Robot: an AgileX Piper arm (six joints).
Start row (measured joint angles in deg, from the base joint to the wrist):
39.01, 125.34, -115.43, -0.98, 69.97, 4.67
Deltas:
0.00, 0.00, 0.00, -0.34, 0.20, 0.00
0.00, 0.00, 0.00, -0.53, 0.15, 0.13
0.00, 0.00, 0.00, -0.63, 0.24, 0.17
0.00, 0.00, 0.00, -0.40, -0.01, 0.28
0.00, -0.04, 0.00, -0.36, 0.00, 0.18
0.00, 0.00, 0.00, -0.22, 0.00, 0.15
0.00, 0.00, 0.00, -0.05, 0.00, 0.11
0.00, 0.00, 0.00, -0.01, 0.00, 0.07
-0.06, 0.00, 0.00, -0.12, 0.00, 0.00
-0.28, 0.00, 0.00, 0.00, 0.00, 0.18
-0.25, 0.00, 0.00, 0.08, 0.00, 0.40
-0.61, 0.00, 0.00, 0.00, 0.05, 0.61
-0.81, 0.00, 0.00, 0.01, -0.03, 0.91
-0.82, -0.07, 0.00, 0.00, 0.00, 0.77
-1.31, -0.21, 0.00, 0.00, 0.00, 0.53
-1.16, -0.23, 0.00, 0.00, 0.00, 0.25
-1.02, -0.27, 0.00, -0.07, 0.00, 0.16
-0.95, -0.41, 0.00, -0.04, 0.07, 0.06
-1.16, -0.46, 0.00, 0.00, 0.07, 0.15
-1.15, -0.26, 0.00, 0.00, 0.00, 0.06
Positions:
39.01, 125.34, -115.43, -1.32, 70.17, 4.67
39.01, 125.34, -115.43, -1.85, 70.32, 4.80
39.01, 125.34, -115.43, -2.48, 70.56, 4.97
39.01, 125.34, -115.43, -2.88, 70.55, 5.25
39.01, 125.30, -115.43, -3.24, 70.55, 5.43
39.01, 125.30, -115.43, -3.46, 70.55, 5.58
39.01, 125.30, -115.43, -3.51, 70.55, 5.69
39.01, 125.30, -115.43, -3.52, 70.55, 5.76
38.95, 125.30, -115.43, -3.64, 70.55, 5.76
38.67, 125.30, -115.43, -3.64, 70.55, 5.94
38.42, 125.30, -115.43, -3.56, 70.55, 6.34
37.81, 125.30, -115.43, -3.56, 70.60, 6.95
37.00, 125.30, -115.43, -3.55, 70.57, 7.86
36.18, 125.23, -115.43, -3.55, 70.57, 8.63
34.87, 125.02, -115.43, -3.55, 70.57, 9.16
33.71, 124.79, -115.43, -3.55, 70.57, 9.41
32.69, 124.52, -115.43, -3.62, 70.57, 9.57
31.74, 124.11, -115.43, -3.66, 70.64, 9.63
30.58, 123.65, -115.43, -3.66, 70.71, 9.78
29.43, 123.39, -115.43, -3.66, 70.71, 9.84

